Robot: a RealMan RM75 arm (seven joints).
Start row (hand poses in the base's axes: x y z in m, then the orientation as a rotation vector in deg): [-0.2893, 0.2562, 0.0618, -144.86, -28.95, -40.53]
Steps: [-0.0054, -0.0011, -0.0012, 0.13, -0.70, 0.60]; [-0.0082, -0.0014, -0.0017, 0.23, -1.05, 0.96]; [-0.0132, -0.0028, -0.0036, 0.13, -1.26, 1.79]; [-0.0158, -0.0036, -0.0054, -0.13, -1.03, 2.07]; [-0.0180, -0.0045, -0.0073, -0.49, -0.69, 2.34]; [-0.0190, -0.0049, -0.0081, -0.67, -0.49, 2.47]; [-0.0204, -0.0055, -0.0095, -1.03, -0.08, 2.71]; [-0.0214, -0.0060, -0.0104, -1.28, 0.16, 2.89]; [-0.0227, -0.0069, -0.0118, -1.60, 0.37, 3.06]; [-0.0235, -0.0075, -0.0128, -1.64, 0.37, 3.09]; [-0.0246, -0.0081, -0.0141, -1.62, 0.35, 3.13]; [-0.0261, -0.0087, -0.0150, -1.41, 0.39, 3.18]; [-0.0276, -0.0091, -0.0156, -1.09, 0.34, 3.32]
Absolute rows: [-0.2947, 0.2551, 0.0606, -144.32, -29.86, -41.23]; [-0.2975, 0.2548, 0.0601, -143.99, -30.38, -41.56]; [-0.3025, 0.2534, 0.0582, -143.67, -31.51, -41.51]; [-0.3051, 0.2526, 0.0564, -143.84, -31.90, -41.09]; [-0.3073, 0.2517, 0.0545, -144.13, -32.29, -40.52]; [-0.3083, 0.2513, 0.0537, -144.29, -32.47, -40.20]; [-0.3097, 0.2507, 0.0523, -144.61, -32.80, -39.54]; [-0.3107, 0.2502, 0.0514, -144.81, -33.06, -39.14]; [-0.3120, 0.2493, 0.0500, -145.08, -33.35, -38.78]; [-0.3128, 0.2487, 0.0490, -145.10, -33.40, -38.76]; [-0.3139, 0.2481, 0.0477, -145.06, -33.45, -38.77]; [-0.3154, 0.2475, 0.0468, -144.85, -33.39, -38.72]; [-0.3169, 0.2471, 0.0462, -144.49, -33.42, -38.77]
